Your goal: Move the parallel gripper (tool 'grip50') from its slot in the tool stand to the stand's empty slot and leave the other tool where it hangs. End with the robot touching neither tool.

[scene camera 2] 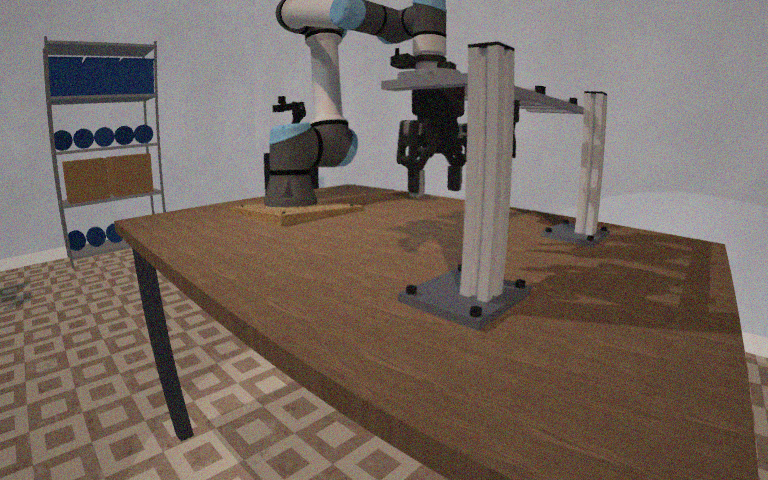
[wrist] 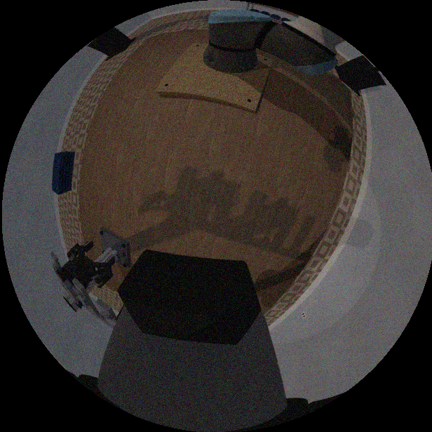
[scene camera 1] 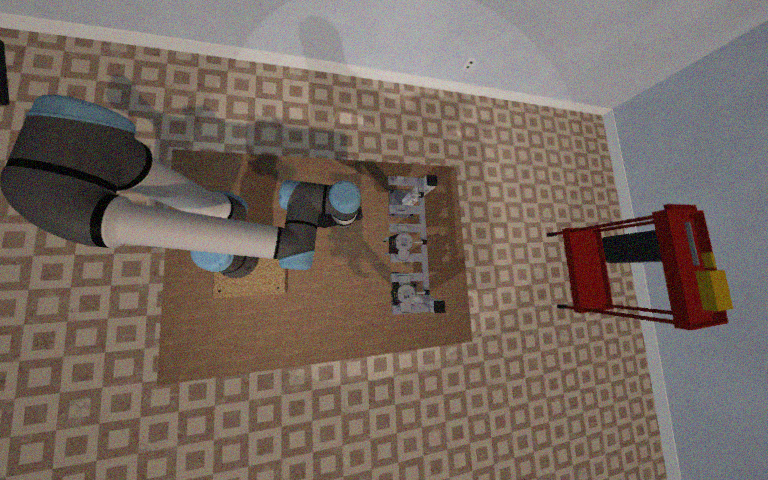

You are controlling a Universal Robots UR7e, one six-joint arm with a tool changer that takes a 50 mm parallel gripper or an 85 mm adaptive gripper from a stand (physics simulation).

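Where they show: arm's base, link origin: (scene camera 2: 290, 204) (scene camera 1: 238, 259).
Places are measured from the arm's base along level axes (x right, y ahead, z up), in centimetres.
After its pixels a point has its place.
The tool stand (scene camera 1: 425, 254) @(x 16.1, y 68.8, z 27.1 cm) (scene camera 2: 487, 169) @(x 36.9, y 68.0, z 16.0 cm) has three slots. The parallel gripper (scene camera 1: 403, 243) hangs in the middle slot; in scene camera 2 a narrow black strip of it (scene camera 2: 515, 135) @(x 8.3, y 64.0, z 20.1 cm) shows beside the near post, and its fingers are hidden. The adaptive gripper (scene camera 1: 406, 292) (scene camera 2: 438, 121) (wrist: 82, 267) hangs in the end slot nearest scene camera 2, fingers apart. The other end slot (scene camera 1: 400, 210) @(x -1.8, y 63.6, z 27.1 cm) is empty. The arm's wrist (scene camera 1: 344, 200) @(x -1.6, y 40.6, z 52.8 cm) (scene camera 2: 428, 44) @(x 1.0, y 43.1, z 39.6 cm) is upright on the robot side of the empty slot, apart from both tools. The dark grey tool-side body (wrist: 192, 370) shows no fingers.
The robot base (scene camera 2: 290, 186) @(x 3.7, y 4.0, z 5.8 cm) (wrist: 231, 56) stands on a yellowish board (scene camera 1: 249, 285) @(x 11.4, y 2.4, z 0.8 cm) (scene camera 2: 283, 215) @(x 17.3, y 15.0, z 1.4 cm) (wrist: 210, 87) on the wooden table (scene camera 1: 317, 339) @(x 40.5, y 23.3, z -1.1 cm) (scene camera 2: 339, 271) @(x 34.9, y 45.0, z -1.1 cm) (wrist: 215, 140). The stand's posts rise at its two ends. A red cart (scene camera 1: 586, 268) and a shelf rack (scene camera 2: 50, 141) stand beyond the table.
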